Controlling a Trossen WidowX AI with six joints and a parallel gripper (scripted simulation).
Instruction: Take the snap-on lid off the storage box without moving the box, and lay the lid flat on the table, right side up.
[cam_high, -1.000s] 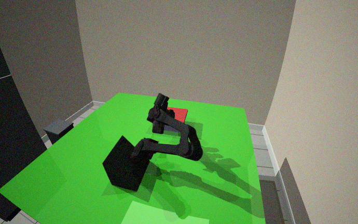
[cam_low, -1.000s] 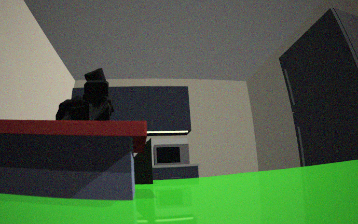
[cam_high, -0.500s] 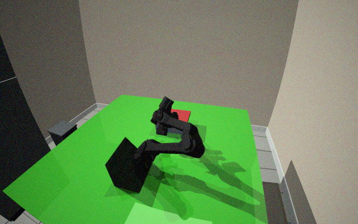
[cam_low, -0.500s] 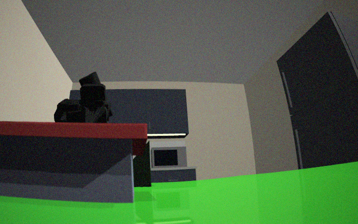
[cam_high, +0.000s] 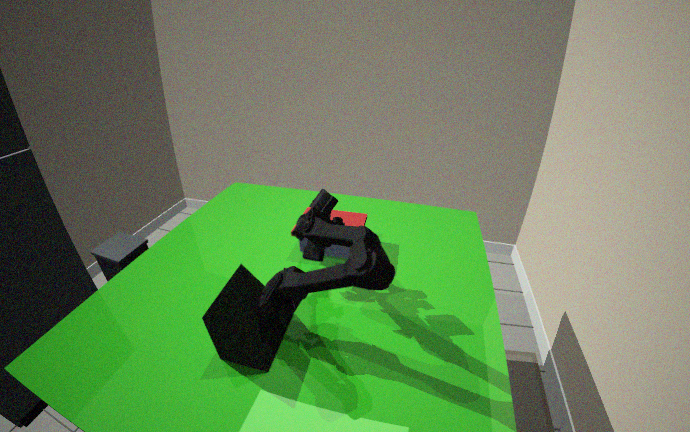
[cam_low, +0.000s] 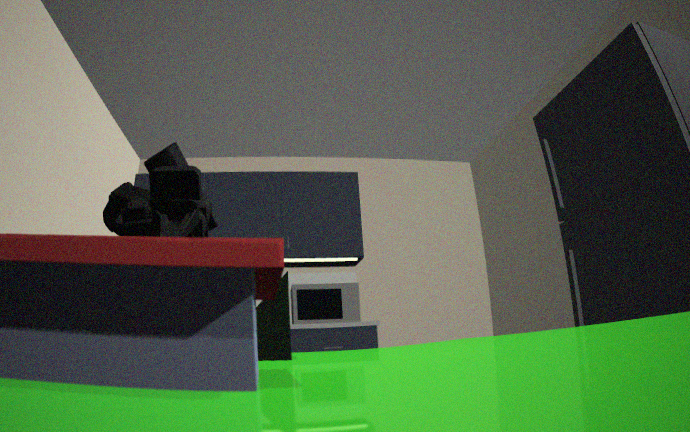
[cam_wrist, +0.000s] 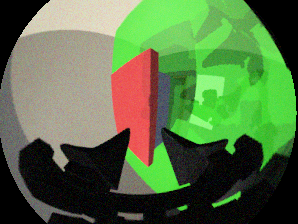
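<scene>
The red lid is 9 cm ahead of my gripper tip and 1 cm below it. The rest, counted from my gripper tip: blue-grey storage box (9 cm ahead, 6 cm below).
</scene>
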